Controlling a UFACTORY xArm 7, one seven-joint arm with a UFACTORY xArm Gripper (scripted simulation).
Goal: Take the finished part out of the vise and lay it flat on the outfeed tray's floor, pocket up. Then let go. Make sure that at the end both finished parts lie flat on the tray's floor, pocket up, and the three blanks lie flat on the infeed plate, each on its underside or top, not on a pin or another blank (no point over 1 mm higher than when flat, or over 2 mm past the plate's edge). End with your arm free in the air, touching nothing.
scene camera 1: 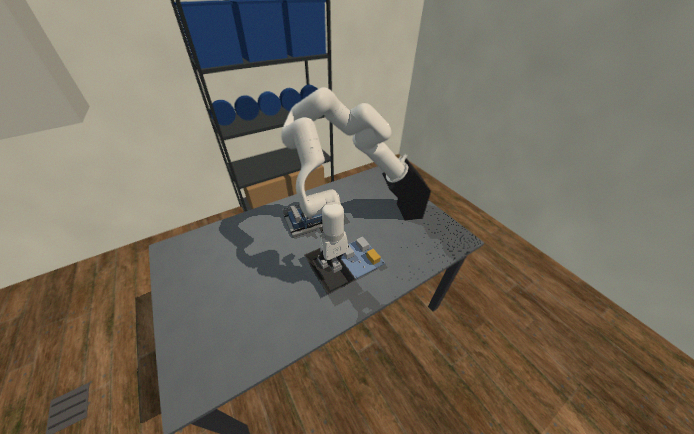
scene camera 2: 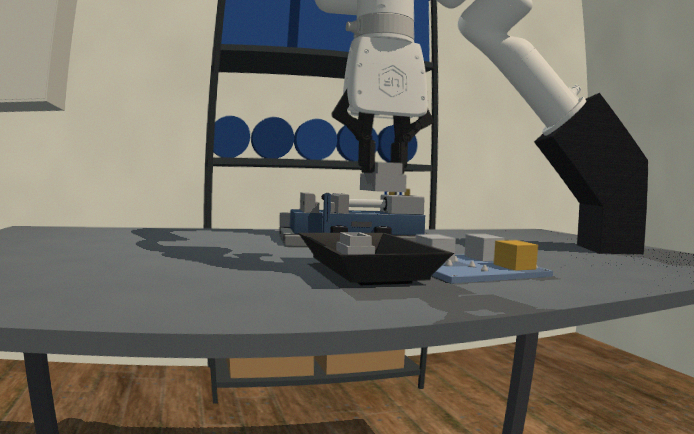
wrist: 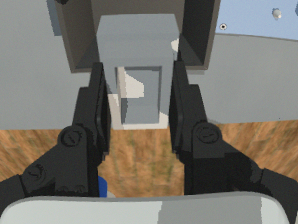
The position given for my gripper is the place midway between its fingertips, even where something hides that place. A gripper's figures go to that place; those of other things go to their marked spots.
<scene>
My gripper point(scene camera 2: 382, 173) is 66 cm from the lens. A yellow block point(scene camera 2: 516, 255): 74 cm from the lens.
</scene>
